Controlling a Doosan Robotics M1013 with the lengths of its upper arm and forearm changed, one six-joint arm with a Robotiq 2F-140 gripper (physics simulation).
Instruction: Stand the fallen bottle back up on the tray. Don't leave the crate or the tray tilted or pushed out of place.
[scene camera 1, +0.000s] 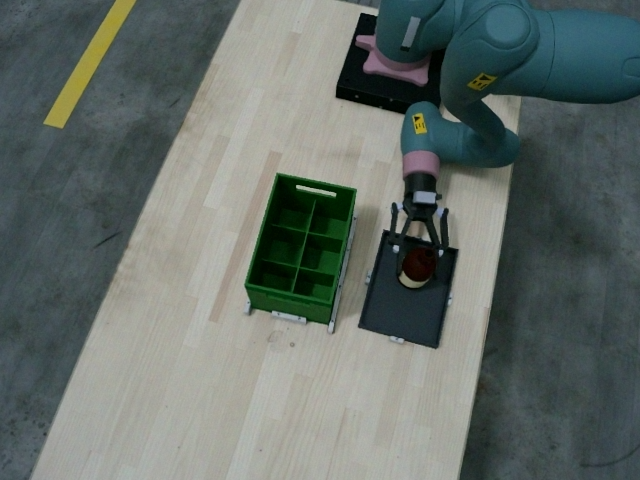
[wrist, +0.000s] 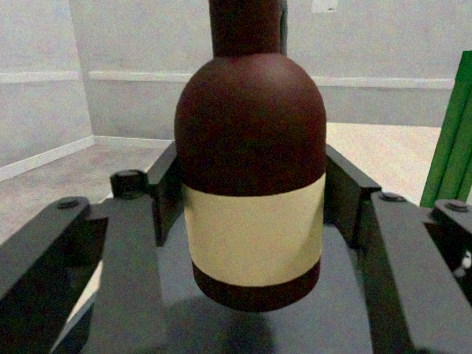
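The brown bottle (scene camera 1: 419, 262) (wrist: 255, 125) with a cream label stands about upright between the fingers, neck up, over the back half of the dark tray (scene camera 1: 403, 317) (wrist: 335, 300). My gripper (scene camera 1: 416, 269) (wrist: 249, 164) is shut on the bottle, with one finger on each side of its body around the label's upper edge. A dark shadow lies on the tray below the bottle's base in the wrist view; whether the base touches the tray I cannot tell. The tray lies flat on the table.
The green crate (scene camera 1: 290, 304) (wrist: 450, 150) stands upright left of the tray in the scene view, its compartments empty. Small light stop blocks (scene camera 1: 288, 317) (scene camera 1: 397, 339) sit along the crate and the tray. The arm's black base plate (scene camera 1: 351, 82) is at the back of the table.
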